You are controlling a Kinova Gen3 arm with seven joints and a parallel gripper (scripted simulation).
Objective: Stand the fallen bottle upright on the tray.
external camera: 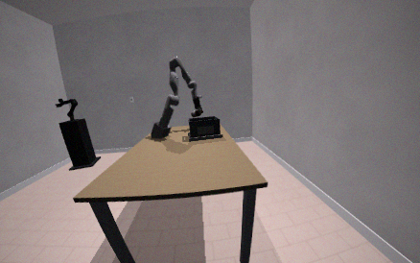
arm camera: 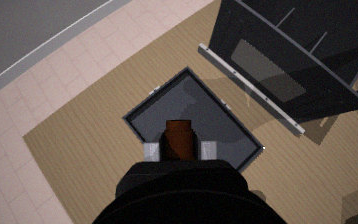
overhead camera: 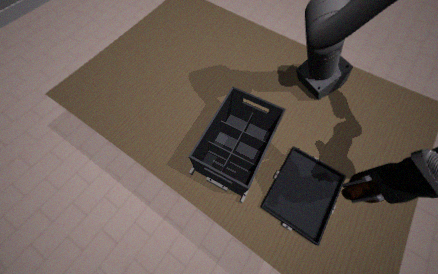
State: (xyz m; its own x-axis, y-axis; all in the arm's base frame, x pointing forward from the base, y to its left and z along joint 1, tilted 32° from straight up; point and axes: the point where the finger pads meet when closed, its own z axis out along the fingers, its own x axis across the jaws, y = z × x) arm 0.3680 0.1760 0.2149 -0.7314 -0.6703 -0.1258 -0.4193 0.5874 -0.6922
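Right now the brown bottle is 3 cm behind my hand, 4 cm to the left of it and 2 cm below it. From my hand the other things lie so: dark flat tray (1 cm behind, 4 cm to the right, 19 cm below); then dark crate (8 cm behind, 31 cm to the right, 12 cm below).
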